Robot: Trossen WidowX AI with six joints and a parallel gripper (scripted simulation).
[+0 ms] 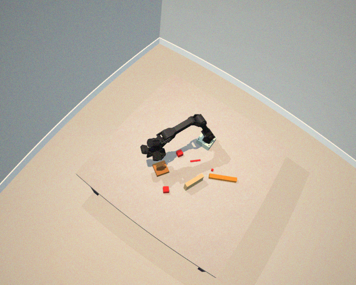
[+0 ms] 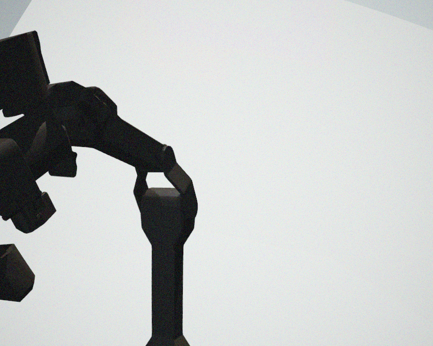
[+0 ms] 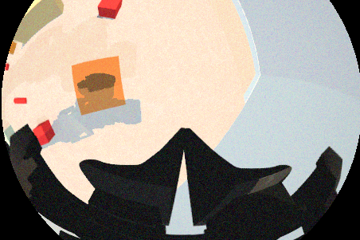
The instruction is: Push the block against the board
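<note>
The tan block is 360 mm to the left of my gripper tip, 130 mm below it and 80 mm behind it. Also, from my gripper tip: orange board 530 mm to the left, 240 mm behind, 160 mm below; dark orange square tile 160 mm below, 90 mm to the left, 50 mm behind.
</note>
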